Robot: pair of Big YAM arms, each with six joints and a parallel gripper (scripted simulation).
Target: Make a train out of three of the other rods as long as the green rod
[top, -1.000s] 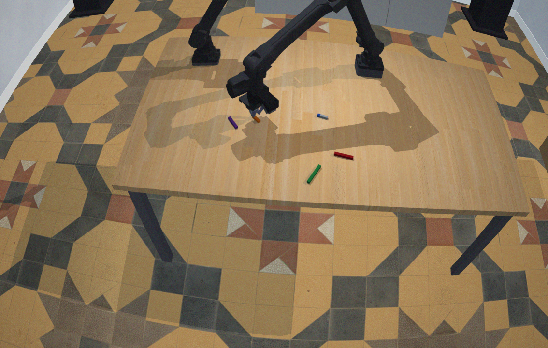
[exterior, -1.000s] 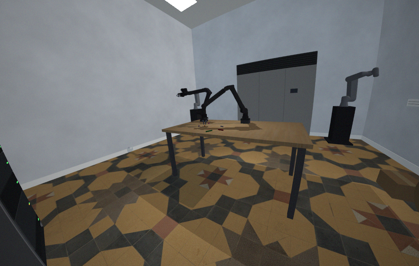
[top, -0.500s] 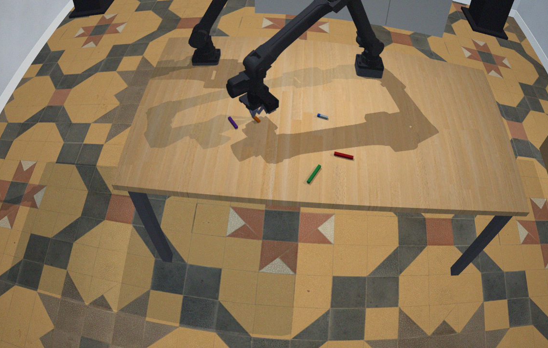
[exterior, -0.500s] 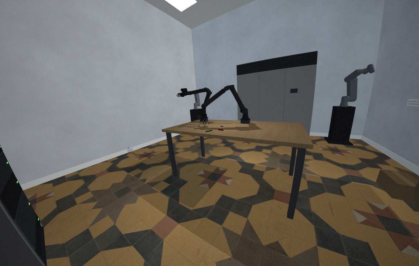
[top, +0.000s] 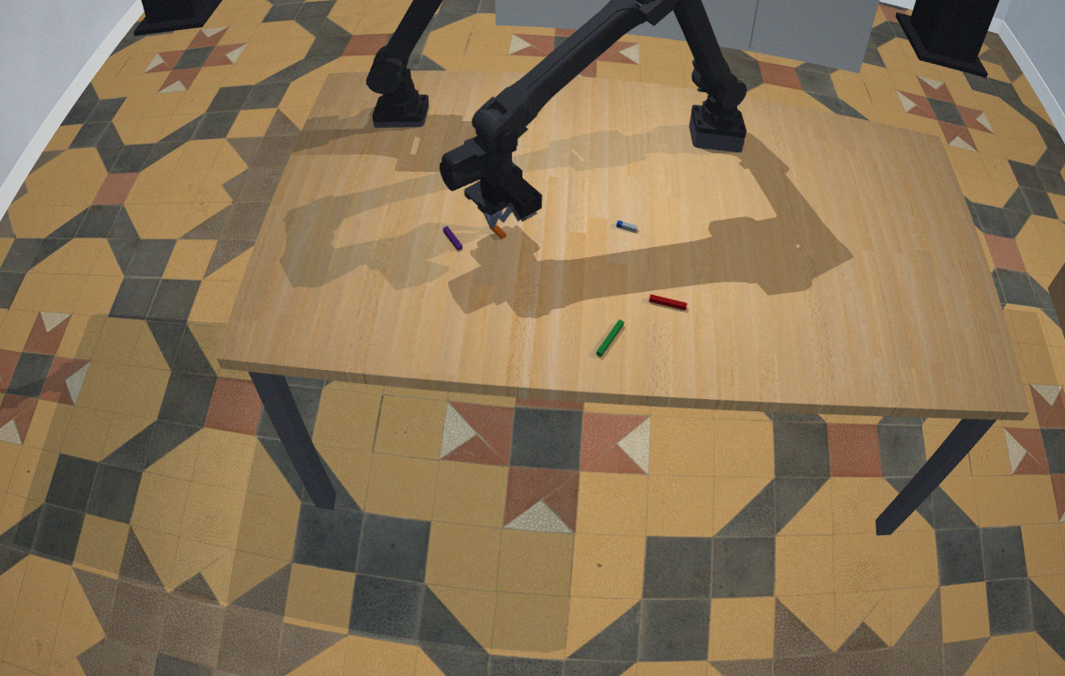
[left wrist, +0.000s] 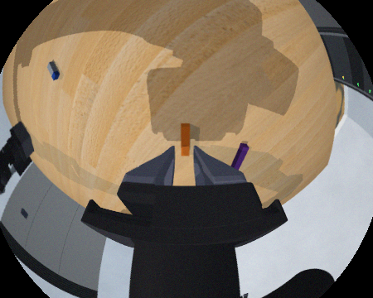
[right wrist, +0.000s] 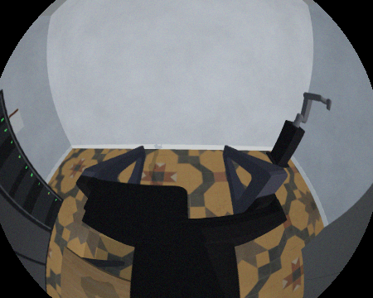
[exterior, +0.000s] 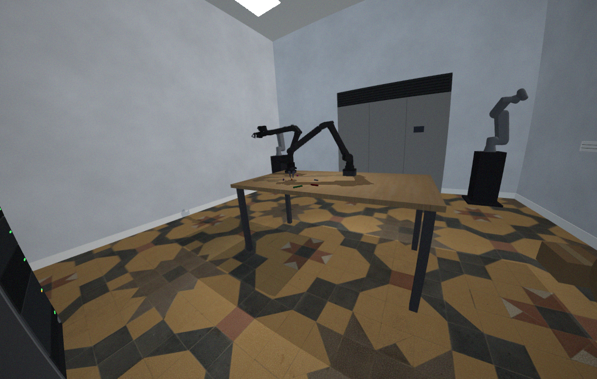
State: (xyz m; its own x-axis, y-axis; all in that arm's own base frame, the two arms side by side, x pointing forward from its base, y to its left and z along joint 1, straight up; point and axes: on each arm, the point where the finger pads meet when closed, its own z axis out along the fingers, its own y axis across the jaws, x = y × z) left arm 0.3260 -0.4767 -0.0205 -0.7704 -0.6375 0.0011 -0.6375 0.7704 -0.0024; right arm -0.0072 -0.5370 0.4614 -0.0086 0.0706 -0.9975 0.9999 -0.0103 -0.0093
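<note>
Now: left hand 250 mm to the right of the grey rod, 30 mm past it and 20 mm above it. Also, from my left hand: magenta rod: 190 mm behind, 60 mm to the right, 20 mm below; then purple rod: 80 mm to the right, 30 mm ahead, 20 mm below; then blue rod: 230 mm to the left, 40 mm behind, 20 mm below.
</note>
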